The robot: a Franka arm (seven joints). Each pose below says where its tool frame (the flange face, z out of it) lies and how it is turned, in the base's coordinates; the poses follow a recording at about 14 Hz.
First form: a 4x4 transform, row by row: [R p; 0 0 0 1], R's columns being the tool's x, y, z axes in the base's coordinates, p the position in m. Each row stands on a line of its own.
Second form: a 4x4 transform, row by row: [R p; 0 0 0 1], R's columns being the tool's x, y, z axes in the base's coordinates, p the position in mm. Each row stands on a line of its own. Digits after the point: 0 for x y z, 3 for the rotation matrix.
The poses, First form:
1:
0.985 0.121 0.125 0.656
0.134 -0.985 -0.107 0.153
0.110 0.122 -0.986 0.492
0 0 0 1
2:
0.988 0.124 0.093 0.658
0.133 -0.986 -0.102 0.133
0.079 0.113 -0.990 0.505
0 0 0 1
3:
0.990 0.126 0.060 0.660
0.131 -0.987 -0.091 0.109
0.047 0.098 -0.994 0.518
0 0 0 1
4:
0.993 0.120 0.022 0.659
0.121 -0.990 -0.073 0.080
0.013 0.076 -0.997 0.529
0 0 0 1
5:
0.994 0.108 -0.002 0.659
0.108 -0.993 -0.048 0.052
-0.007 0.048 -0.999 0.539
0 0 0 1
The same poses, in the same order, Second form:
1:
0.985 0.121 0.125 656
0.134 -0.985 -0.107 153
0.110 0.122 -0.986 492
0 0 0 1

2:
0.988 0.124 0.093 658
0.133 -0.986 -0.102 133
0.079 0.113 -0.990 505
0 0 0 1

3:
0.990 0.126 0.060 660
0.131 -0.987 -0.091 109
0.047 0.098 -0.994 518
0 0 0 1

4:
0.993 0.120 0.022 659
0.121 -0.990 -0.073 80
0.013 0.076 -0.997 529
0 0 0 1

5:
0.994 0.108 -0.002 659
0.108 -0.993 -0.048 52
-0.007 0.048 -0.999 539
0 0 0 1

